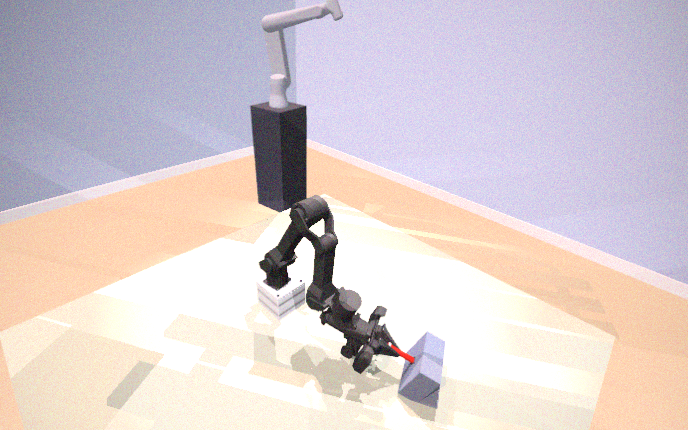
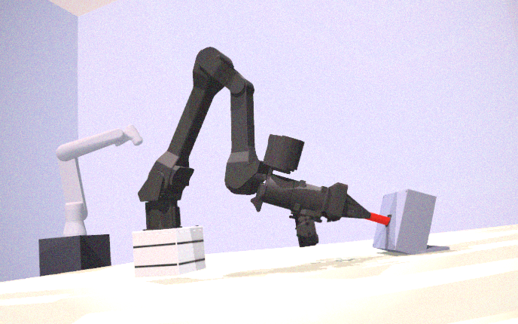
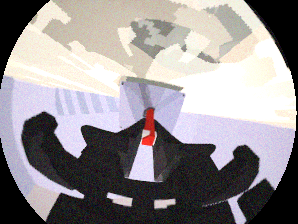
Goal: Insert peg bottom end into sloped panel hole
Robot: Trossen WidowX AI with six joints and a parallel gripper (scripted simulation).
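The red peg lies 10 mm behind my gripper tip and 10 mm above it. From my gripper tip the other things lie so: grey sloped panel (60 mm ahead, 20 mm to the left, 20 mm below).
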